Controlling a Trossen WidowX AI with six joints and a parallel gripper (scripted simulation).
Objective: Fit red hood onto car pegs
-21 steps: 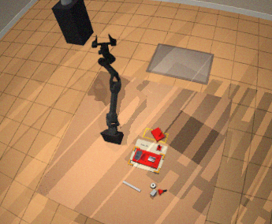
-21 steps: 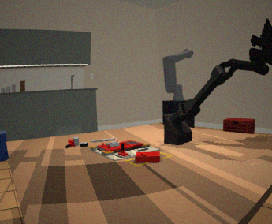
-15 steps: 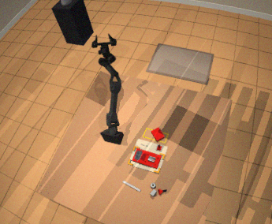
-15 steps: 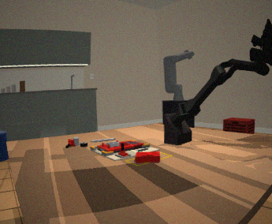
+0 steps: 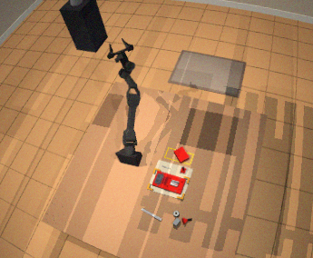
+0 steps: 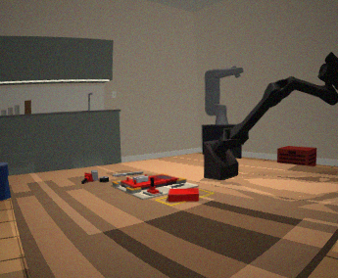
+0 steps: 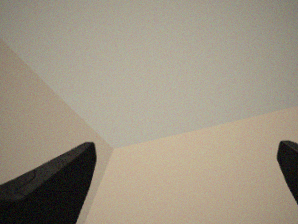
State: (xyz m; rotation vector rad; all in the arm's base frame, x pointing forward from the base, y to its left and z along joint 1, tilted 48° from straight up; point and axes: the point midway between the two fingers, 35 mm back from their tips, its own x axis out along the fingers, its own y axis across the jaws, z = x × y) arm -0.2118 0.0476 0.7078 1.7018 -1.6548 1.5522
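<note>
My gripper tip is 59 cm short of the red hood, 54 cm above it and 41 cm to the left of it. Also, from my gripper tip: grey bar (87 cm to the right, 55 cm below, 55 cm ahead); grey engine block (63 cm to the right, 62 cm ahead, 53 cm below).
</note>
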